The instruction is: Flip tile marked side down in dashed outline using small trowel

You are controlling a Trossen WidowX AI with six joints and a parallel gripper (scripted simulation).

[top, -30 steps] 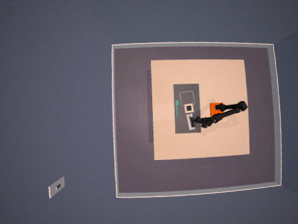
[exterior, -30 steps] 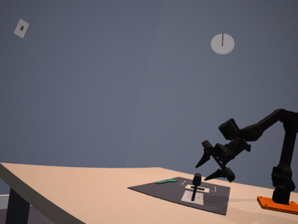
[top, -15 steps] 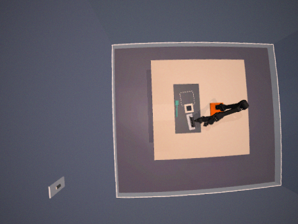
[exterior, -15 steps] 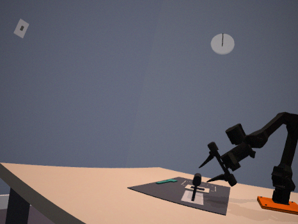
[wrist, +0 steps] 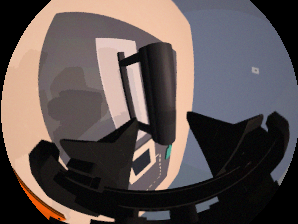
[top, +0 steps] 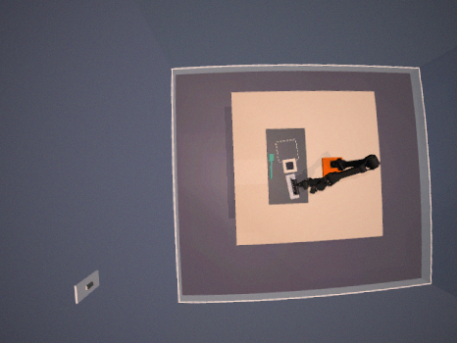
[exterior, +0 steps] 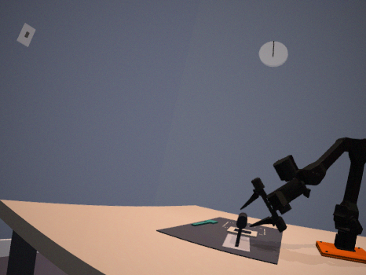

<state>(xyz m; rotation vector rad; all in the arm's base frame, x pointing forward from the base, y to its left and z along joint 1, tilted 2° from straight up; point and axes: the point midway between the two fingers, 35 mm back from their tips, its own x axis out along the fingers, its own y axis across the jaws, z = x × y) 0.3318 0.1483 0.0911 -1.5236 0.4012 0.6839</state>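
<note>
Right now the tan square tile is 20 mm ahead of my gripper tip, 150 mm to the right of it and 70 mm below it. From my gripper tip the other things lie so: dark grey mat: 40 mm ahead, 150 mm to the right, 100 mm below; teal t-shaped tool: 180 mm ahead, 180 mm to the right, 70 mm below.
</note>
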